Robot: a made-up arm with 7 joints.
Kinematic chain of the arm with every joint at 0, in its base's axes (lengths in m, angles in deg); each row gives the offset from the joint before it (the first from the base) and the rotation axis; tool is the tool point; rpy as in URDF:
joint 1: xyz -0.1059 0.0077 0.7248 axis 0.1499 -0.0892 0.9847
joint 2: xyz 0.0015 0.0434 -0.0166 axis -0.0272 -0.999 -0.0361
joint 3: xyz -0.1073 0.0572 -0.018 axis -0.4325 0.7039 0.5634
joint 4: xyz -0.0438 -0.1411 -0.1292 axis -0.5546 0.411 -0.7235
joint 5: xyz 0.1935 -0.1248 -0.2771 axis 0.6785 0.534 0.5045
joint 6: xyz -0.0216 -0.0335 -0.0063 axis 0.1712 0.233 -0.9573
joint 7: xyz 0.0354 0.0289 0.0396 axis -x
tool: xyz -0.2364 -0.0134 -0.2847 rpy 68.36 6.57 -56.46
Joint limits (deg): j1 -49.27..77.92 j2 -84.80..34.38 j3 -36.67..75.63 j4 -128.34..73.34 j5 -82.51..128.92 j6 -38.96..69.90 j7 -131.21..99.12
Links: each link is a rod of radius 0.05 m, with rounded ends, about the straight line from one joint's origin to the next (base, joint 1, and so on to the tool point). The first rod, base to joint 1, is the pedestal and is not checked.
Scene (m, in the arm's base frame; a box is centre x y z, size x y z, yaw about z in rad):
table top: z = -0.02
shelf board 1: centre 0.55 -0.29 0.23 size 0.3 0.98 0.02 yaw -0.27
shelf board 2: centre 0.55 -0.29 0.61 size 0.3 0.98 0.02 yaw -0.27
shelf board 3: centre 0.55 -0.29 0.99 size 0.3 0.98 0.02 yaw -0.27
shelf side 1: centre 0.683 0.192 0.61 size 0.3 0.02 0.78 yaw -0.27
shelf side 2: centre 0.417 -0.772 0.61 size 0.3 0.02 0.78 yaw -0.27
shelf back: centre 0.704 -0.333 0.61 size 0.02 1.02 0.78 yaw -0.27
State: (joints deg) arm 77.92 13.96 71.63 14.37 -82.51 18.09 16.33
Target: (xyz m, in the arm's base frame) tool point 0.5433 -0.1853 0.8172
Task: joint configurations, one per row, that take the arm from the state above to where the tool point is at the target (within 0.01 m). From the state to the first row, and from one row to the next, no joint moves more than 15 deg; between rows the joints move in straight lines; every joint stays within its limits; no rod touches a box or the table.
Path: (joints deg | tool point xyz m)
1: 77.92 12.97 68.90 3.16 -82.51 5.87 27.16 | 0.5008 -0.1113 0.3942
2: 77.92 11.98 66.16 -8.05 -82.51 -6.35 38.00 | 0.4418 -0.0974 0.3898
3: 77.92 10.99 63.43 -19.26 -82.51 -18.57 48.83 | 0.3755 -0.0692 0.3972
4: 77.92 10.01 60.70 -30.47 -82.51 -30.79 59.66 | 0.3013 -0.0356 0.4143
5: 77.92 7.88 64.43 -17.32 -82.51 -32.83 63.67 | 0.3275 -0.0752 0.5228
6: 77.92 5.75 68.16 -4.16 -82.51 -34.87 67.67 | 0.3235 -0.0981 0.6326
7: 77.92 3.62 71.90 8.99 -82.51 -36.92 71.68 | 0.2925 -0.1056 0.7336
8: 77.92 1.49 75.63 22.14 -82.51 -38.96 75.68 | 0.2402 -0.1014 0.8172
9: 77.92 1.68 75.63 28.30 -82.51 -28.21 61.08 | 0.3220 -0.1267 0.8406
10: 77.92 1.87 75.63 34.45 -82.51 -17.46 46.48 | 0.4026 -0.1563 0.8479
11: 77.92 2.07 75.63 40.61 -82.51 -6.71 31.88 | 0.4777 -0.1791 0.8389
12: 77.92 2.26 75.63 46.76 -82.51 4.05 17.28 | 0.5433 -0.1853 0.8172

